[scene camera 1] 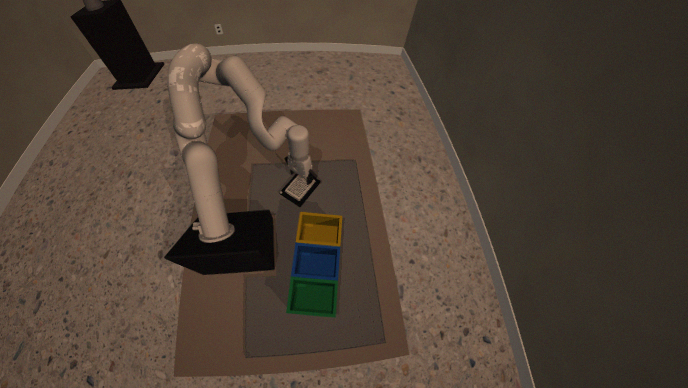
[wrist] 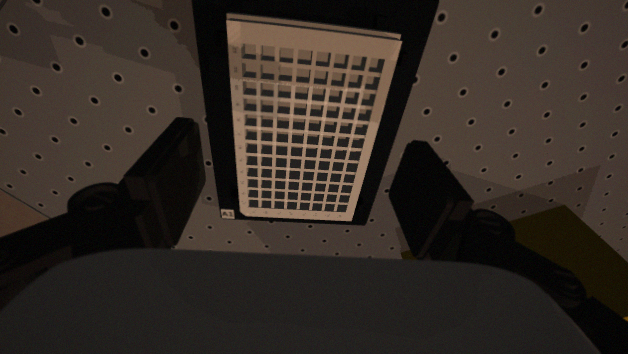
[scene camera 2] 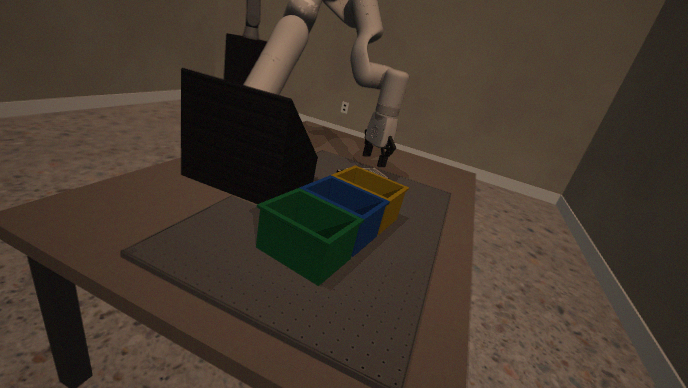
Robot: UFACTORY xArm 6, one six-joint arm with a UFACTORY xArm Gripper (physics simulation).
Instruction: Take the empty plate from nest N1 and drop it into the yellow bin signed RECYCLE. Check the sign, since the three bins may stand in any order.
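Pixels of known places: gripper, fingertip midpoint: (scene camera 1: 301, 177) (wrist: 303, 159) (scene camera 2: 373, 161); arm's base at its link origin: (scene camera 1: 217, 233) (scene camera 2: 249, 111).
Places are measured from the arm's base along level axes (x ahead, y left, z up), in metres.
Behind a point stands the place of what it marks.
The empty plate (scene camera 1: 299, 188) {x 0.265, y 0.282, z -0.164 m} (wrist: 300, 125) {x 0.270, y 0.309, z -0.168 m} is pale with a grid of square wells and lies in a black nest (scene camera 1: 300, 203) {x 0.274, y 0.212, z -0.176 m} (wrist: 220, 125) {x 0.225, y 0.329, z -0.176 m}, with a small A1 tag at one corner. In scene camera 2 the plate is mostly hidden behind the yellow bin. My gripper (scene camera 1: 301, 173) {x 0.275, y 0.314, z -0.120 m} (scene camera 2: 375, 157) {x 0.275, y 0.314, z -0.120 m} (wrist: 303, 159) {x 0.275, y 0.314, z -0.120 m} is open and empty, pointing down above the plate, its fingers apart on either side of it in the wrist view. The yellow bin (scene camera 1: 320, 215) {x 0.364, y 0.117, z -0.088 m} (scene camera 2: 392, 215) {x 0.442, y 0.061, z -0.155 m} (wrist: 560, 250) {x 0.413, y 0.116, z -0.146 m} stands beside the nest. No RECYCLE sign or N1 label is readable.
The blue bin (scene camera 1: 316, 262) {x 0.351, y -0.052, z -0.182 m} (scene camera 2: 370, 232) {x 0.431, y -0.067, z -0.152 m} adjoins the yellow one, then the green bin (scene camera 1: 312, 297) {x 0.337, y -0.191, z -0.182 m} (scene camera 2: 300, 240) {x 0.358, y -0.256, z -0.115 m}. They stand on a perforated board (scene camera 1: 310, 335) {x 0.330, y -0.333, z -0.187 m} (scene camera 2: 350, 320) {x 0.499, y -0.297, z -0.187 m}. The arm's black base (scene camera 1: 250, 232) {x 0.123, y 0.005, z 0.009 m} (scene camera 2: 240, 145) {x 0.062, y -0.096, z -0.058 m} stands beside the bins. Another black stand (scene camera 1: 115, 45) is farther back.
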